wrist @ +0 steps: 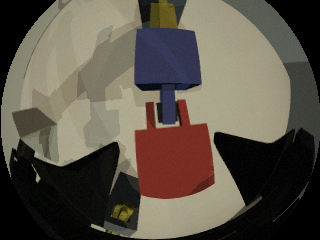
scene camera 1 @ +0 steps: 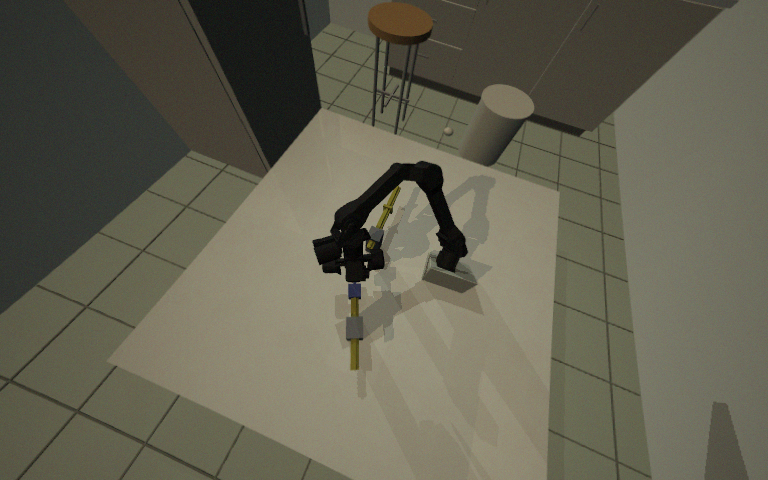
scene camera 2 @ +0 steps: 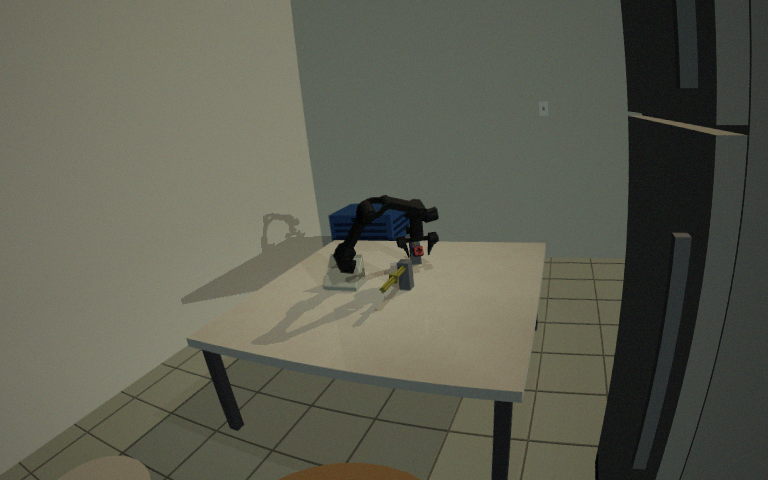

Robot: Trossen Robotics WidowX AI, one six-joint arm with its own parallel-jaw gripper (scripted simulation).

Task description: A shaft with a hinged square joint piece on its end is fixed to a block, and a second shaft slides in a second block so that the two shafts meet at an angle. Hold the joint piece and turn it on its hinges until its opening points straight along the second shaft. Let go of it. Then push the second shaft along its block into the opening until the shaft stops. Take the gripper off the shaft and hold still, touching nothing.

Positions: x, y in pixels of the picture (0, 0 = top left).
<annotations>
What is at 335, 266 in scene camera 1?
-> My gripper.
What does my gripper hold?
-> Nothing.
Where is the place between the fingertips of my gripper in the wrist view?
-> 168, 143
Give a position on a red square joint piece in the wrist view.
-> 172, 162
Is my gripper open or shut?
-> Open.
</annotations>
